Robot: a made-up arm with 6 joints.
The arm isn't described. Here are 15 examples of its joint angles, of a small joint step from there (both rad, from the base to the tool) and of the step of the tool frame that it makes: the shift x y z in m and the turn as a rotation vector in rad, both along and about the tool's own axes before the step.
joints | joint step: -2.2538 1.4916 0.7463 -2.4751 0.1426 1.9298 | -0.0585 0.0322 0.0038 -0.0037 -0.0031 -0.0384
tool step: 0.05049 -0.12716 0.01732 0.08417 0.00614 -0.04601
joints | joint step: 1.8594 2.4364 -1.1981 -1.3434 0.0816 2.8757 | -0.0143 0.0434 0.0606 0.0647 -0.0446 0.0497
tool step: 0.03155 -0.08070 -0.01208 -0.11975 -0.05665 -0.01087
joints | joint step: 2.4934 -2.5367 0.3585 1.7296 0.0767 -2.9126 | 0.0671 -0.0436 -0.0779 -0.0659 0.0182 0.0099
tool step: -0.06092 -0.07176 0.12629 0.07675 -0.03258 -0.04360
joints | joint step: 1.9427 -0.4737 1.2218 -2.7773 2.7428 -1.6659 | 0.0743 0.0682 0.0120 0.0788 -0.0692 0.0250
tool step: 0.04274 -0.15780 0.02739 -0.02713 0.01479 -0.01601
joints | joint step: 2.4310 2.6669 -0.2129 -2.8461 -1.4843 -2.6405 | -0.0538 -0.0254 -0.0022 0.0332 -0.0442 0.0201
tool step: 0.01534 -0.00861 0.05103 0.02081 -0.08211 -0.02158
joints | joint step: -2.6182 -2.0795 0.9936 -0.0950 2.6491 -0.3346 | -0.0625 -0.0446 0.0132 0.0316 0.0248 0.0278
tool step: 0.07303 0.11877 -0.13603 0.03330 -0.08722 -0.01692
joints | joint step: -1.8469 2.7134 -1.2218 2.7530 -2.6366 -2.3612 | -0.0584 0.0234 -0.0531 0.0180 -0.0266 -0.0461
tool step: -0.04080 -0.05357 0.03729 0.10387 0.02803 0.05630
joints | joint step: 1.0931 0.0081 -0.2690 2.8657 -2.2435 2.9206 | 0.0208 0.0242 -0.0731 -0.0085 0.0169 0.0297
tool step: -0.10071 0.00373 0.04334 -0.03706 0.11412 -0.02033
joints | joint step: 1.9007 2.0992 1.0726 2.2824 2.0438 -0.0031 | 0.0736 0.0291 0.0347 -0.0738 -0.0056 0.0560
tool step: 0.10085 -0.06016 -0.06041 -0.08616 -0.02087 0.00255
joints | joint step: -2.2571 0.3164 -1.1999 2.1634 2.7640 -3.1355 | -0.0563 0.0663 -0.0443 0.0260 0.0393 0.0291
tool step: -0.05353 -0.05191 0.01588 -0.02565 0.10025 0.09787
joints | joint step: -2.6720 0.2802 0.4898 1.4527 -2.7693 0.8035 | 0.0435 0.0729 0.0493 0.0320 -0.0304 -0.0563
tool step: -0.11151 0.08013 0.04145 0.06853 0.01711 -0.03121
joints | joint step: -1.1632 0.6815 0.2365 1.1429 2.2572 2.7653 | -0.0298 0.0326 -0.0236 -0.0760 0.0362 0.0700
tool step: -0.11786 -0.05489 -0.01041 -0.09876 0.01909 0.09198
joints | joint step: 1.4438 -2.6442 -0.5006 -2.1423 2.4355 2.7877 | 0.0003 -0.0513 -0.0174 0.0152 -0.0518 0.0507
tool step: 0.04255 -0.01439 -0.02953 -0.02034 -0.06237 0.03329
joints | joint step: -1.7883 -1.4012 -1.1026 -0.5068 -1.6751 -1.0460 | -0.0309 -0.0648 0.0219 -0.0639 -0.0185 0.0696
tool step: 0.00737 -0.02144 -0.03297 -0.09497 0.00554 0.08713
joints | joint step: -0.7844 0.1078 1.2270 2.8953 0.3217 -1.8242 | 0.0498 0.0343 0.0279 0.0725 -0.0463 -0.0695
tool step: 0.02952 0.06381 0.00553 0.03706 -0.02064 -0.03089
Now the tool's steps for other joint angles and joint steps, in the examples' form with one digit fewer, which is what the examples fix.
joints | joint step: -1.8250 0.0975 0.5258 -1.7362 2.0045 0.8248 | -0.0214 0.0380 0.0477 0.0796 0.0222 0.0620
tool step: 0.0293 0.0418 -0.0526 -0.0130 -0.0828 0.0186
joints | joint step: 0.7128 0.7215 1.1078 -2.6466 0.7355 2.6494 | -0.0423 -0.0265 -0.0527 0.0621 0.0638 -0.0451
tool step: 0.0302 -0.0916 -0.0110 0.0038 0.0585 -0.1122
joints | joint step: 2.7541 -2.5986 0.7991 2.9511 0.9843 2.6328 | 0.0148 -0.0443 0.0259 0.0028 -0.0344 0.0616
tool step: -0.1294 0.0130 0.0274 -0.0649 -0.0970 0.0433
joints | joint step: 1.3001 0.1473 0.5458 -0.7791 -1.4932 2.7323 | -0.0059 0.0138 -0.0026 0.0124 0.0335 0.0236
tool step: 0.0118 0.0193 -0.0201 -0.0097 0.0298 0.0049
